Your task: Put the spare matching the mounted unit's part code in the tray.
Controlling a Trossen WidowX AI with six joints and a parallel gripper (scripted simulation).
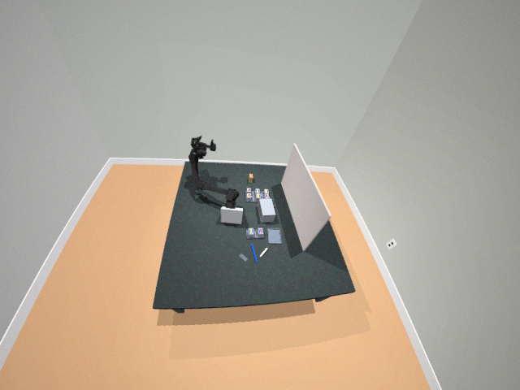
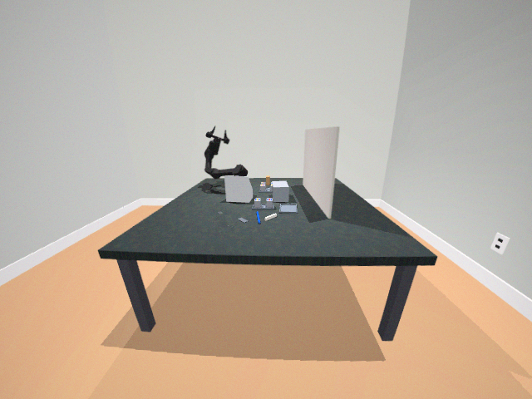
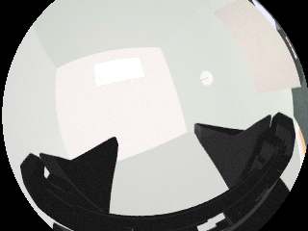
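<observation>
Right now the grey spare is 430 mm below my gripper tip, 330 mm ahead of it and 130 mm to the right of it. Also, from my gripper tip: grey tray (550 mm to the right, 490 mm ahead, 470 mm below); tall panel (680 mm ahead, 340 mm to the right, 250 mm below); orange block (440 mm below, 370 mm ahead, 40 mm to the left).
</observation>
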